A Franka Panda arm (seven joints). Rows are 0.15 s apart.
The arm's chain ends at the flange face. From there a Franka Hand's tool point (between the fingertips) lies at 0.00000 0.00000 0.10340 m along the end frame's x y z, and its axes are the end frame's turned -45 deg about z.
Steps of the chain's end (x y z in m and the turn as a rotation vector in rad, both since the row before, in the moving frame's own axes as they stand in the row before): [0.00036 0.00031 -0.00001 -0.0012 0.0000 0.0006]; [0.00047 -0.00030 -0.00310 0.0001 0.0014 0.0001]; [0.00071 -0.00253 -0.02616 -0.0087 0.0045 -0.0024]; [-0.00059 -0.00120 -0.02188 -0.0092 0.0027 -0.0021]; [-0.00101 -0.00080 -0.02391 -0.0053 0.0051 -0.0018]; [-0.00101 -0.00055 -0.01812 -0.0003 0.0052 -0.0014]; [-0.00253 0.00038 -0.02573 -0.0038 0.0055 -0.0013]
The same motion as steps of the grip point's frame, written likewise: [-0.00005 0.00056 -0.00001 -0.0008 -0.0008 0.0006]; [0.00065 0.00022 -0.00310 -0.0009 0.0011 0.0001]; [0.00199 -0.00032 -0.02616 -0.0093 -0.0030 -0.0024]; [-0.00004 -0.00040 -0.02188 -0.0084 -0.0046 -0.0021]; [-0.00016 -0.00052 -0.02391 -0.0074 -0.0001 -0.0018]; [0.00003 -0.00070 -0.01812 -0.0039 0.0035 -0.0014]; [-0.00193 -0.00084 -0.02573 -0.0066 0.0012 -0.0013]
